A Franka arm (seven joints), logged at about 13 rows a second.
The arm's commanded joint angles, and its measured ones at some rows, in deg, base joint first. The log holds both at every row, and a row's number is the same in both.
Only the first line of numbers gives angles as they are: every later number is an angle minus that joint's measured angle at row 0.
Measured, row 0:
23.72 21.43 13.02 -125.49 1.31 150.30 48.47
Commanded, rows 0 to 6:
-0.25 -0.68 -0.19 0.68 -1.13 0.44 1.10
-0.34 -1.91 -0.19 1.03 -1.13 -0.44 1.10
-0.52 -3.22 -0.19 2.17 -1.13 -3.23 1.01
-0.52 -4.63 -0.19 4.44 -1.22 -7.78 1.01
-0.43 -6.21 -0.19 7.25 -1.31 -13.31 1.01
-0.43 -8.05 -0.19 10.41 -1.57 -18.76 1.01
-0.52 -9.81 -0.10 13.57 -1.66 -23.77 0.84
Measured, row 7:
-0.34 -5.78 -0.16 8.33 -0.38 -14.48 0.00
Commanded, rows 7 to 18:
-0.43 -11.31 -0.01 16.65 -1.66 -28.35 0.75
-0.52 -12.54 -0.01 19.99 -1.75 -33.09 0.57
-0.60 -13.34 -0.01 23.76 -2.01 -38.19 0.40
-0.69 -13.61 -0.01 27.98 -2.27 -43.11 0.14
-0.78 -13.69 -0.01 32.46 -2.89 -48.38 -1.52
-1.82 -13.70 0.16 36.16 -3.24 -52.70 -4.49
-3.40 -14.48 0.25 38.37 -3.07 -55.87 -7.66
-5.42 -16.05 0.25 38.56 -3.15 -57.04 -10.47
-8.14 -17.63 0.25 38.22 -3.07 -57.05 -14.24
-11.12 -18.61 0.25 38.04 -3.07 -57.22 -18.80
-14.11 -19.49 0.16 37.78 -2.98 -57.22 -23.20
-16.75 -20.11 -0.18 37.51 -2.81 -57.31 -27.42
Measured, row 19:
-12.15 -18.94 -0.51 37.48 -2.40 -56.01 -20.52
